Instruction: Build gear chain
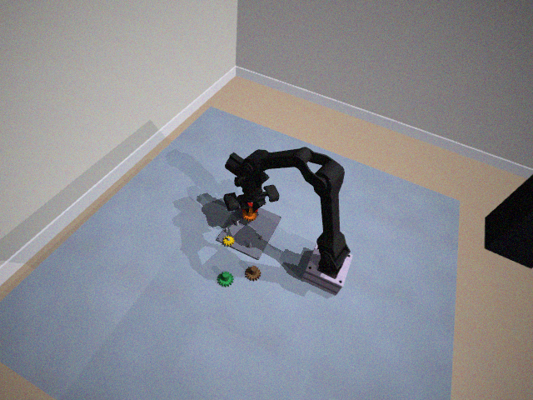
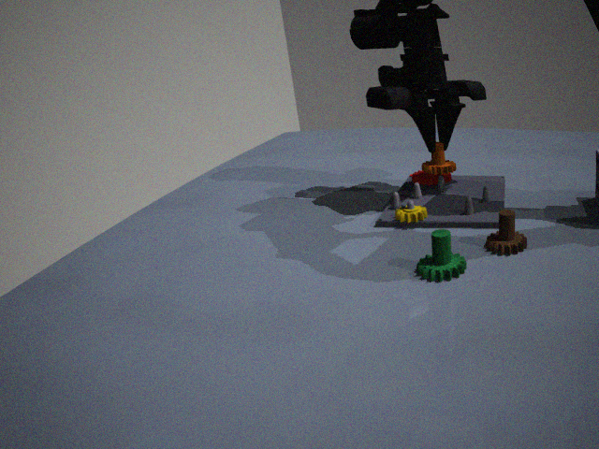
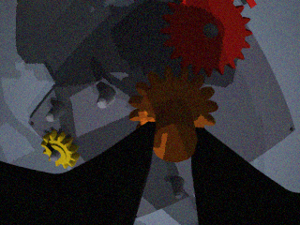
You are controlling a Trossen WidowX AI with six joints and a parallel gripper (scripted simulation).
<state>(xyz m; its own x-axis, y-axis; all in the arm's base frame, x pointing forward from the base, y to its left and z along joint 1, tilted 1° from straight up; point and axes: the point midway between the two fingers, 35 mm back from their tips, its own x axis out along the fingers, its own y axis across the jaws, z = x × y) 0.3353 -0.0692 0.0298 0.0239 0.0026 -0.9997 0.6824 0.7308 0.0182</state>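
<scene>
Right now the red gear is 50 mm to the right of my gripper tip, 50 mm below it and 20 mm ahead of it. Also, from my gripper tip: yellow gear (120 mm to the left, 50 mm below, 20 mm ahead); then orange gear (10 mm below); then green gear (250 mm to the left, 50 mm below, 50 mm behind).
</scene>
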